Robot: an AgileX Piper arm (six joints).
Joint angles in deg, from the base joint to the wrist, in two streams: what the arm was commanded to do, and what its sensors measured. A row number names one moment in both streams.
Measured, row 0: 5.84 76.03 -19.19 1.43 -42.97 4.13
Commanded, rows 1 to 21: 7.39 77.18 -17.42 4.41 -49.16 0.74; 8.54 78.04 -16.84 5.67 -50.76 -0.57; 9.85 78.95 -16.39 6.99 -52.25 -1.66; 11.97 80.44 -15.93 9.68 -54.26 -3.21; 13.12 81.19 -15.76 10.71 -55.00 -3.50; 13.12 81.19 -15.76 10.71 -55.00 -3.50; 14.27 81.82 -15.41 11.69 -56.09 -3.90; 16.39 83.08 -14.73 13.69 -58.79 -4.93; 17.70 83.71 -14.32 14.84 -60.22 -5.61; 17.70 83.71 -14.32 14.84 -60.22 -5.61; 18.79 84.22 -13.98 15.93 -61.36 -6.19; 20.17 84.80 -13.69 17.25 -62.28 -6.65; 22.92 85.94 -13.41 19.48 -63.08 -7.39; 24.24 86.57 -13.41 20.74 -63.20 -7.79; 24.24 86.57 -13.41 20.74 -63.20 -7.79; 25.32 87.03 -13.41 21.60 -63.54 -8.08; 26.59 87.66 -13.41 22.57 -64.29 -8.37; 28.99 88.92 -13.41 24.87 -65.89 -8.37; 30.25 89.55 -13.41 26.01 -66.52 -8.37; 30.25 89.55 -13.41 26.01 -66.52 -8.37; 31.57 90.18 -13.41 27.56 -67.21 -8.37
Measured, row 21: 28.76 89.04 -13.41 23.95 -64.23 -7.62
